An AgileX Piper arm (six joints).
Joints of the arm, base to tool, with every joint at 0 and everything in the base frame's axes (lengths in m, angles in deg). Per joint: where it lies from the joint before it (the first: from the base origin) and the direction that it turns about. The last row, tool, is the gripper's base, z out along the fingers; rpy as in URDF.
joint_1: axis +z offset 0 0 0.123
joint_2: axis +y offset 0 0 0
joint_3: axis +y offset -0.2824 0 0.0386
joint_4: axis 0.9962 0 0.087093 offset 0.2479 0 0.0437
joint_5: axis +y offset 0 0 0
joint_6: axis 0.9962 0 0.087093 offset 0.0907 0 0.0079
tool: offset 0 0 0 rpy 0 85 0
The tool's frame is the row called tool.
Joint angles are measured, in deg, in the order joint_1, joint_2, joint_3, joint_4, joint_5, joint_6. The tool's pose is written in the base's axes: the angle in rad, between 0 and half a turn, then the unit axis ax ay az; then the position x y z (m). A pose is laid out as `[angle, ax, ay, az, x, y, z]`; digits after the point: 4 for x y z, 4 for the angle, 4 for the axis.
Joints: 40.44, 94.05, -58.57, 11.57, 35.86, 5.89
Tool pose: [2.8239, -0.2272, 0.9621, 0.1507, 0.2387, 0.2175, 0.2112]
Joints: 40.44, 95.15, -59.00, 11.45, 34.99, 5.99
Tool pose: [2.8196, -0.2261, 0.9625, 0.1500, 0.2422, 0.2201, 0.2075]
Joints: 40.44, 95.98, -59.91, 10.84, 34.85, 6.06
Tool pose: [2.8130, -0.2292, 0.9622, 0.1473, 0.2460, 0.2225, 0.2069]
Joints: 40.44, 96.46, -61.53, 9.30, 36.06, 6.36
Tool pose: [2.8074, -0.2372, 0.9614, 0.1396, 0.2499, 0.2244, 0.2106]
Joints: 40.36, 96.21, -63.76, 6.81, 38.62, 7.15
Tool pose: [2.7980, -0.2466, 0.9607, 0.1272, 0.2537, 0.2244, 0.2206]
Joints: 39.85, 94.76, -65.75, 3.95, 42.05, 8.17
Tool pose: [2.7837, -0.2514, 0.9614, 0.1116, 0.2559, 0.2191, 0.2361]
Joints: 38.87, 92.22, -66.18, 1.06, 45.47, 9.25
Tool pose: [2.7741, -0.2496, 0.9640, 0.0916, 0.2544, 0.2066, 0.2506]
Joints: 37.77, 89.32, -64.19, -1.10, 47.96, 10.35
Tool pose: [2.7860, -0.2413, 0.9678, 0.0711, 0.2476, 0.1902, 0.2557]
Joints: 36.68, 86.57, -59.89, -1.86, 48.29, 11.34
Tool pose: [2.8112, -0.2274, 0.9720, 0.0589, 0.2370, 0.1738, 0.2494]
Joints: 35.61, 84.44, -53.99, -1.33, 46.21, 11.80
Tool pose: [2.8410, -0.2125, 0.9756, 0.0559, 0.2249, 0.1592, 0.2334]
